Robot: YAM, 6 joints.
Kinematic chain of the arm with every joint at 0, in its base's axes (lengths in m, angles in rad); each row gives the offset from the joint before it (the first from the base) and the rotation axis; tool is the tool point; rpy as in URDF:
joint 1: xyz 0 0 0.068 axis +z
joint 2: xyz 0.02 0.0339 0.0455 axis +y
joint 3: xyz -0.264 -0.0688 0 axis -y
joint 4: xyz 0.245 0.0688 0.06 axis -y
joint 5: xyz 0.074 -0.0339 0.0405 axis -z
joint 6: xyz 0.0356 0 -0.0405 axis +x
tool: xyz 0 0 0 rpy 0 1.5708 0
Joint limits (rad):
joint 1: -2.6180..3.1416
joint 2: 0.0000..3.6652
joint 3: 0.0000..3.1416
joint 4: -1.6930..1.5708
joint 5: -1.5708..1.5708
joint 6: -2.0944..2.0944
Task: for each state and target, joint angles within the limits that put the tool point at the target. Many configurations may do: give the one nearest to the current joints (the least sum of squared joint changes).
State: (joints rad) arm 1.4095 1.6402 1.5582 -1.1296 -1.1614 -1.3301
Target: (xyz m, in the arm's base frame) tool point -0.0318 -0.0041 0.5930
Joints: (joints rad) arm 1.5019 0.9452 2.1202 -0.9942 -1.0826 -1.3301
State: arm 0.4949 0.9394 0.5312 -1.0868 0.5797 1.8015
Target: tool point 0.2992 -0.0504 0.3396
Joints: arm -0.1001 1.4046 1.3036 -0.6340 0.6051 1.8015
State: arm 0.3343 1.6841 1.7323 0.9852 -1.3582 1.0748
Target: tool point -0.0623 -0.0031 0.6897
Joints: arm 0.5855 1.2232 2.3378 0.8894 -1.1072 1.0748
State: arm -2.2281 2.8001 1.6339 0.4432 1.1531 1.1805
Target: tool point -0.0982 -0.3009 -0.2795
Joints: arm -1.7875 3.3419 1.5921 0.4101 1.0694 1.1805
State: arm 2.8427 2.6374 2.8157 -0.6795 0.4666 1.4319
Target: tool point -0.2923 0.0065 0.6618
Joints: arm 3.1416 2.0539 3.1144 -0.3459 0.1837 1.4319
